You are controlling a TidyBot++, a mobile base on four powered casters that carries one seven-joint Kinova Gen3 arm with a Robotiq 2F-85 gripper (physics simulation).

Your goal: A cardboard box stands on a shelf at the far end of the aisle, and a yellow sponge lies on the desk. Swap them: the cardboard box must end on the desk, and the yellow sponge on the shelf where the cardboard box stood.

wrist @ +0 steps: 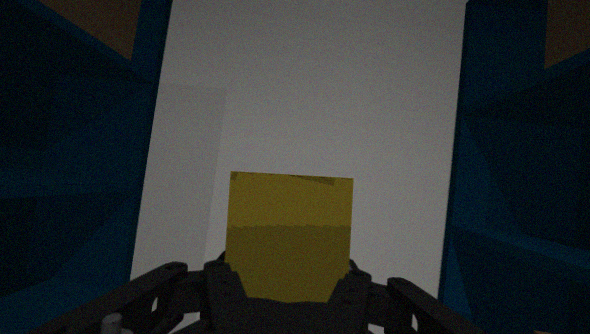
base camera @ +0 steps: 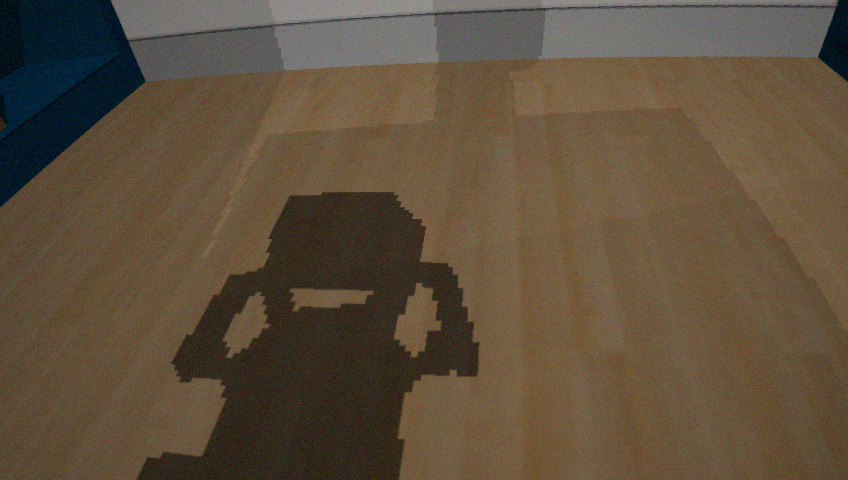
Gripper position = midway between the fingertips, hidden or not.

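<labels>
In the base camera view my gripper is out of frame, and a yellow sponge is out of frame in the base camera view too. The wrist view does show my gripper [288, 260]. The sponge can be seen as well, in the wrist view [288, 236].
</labels>
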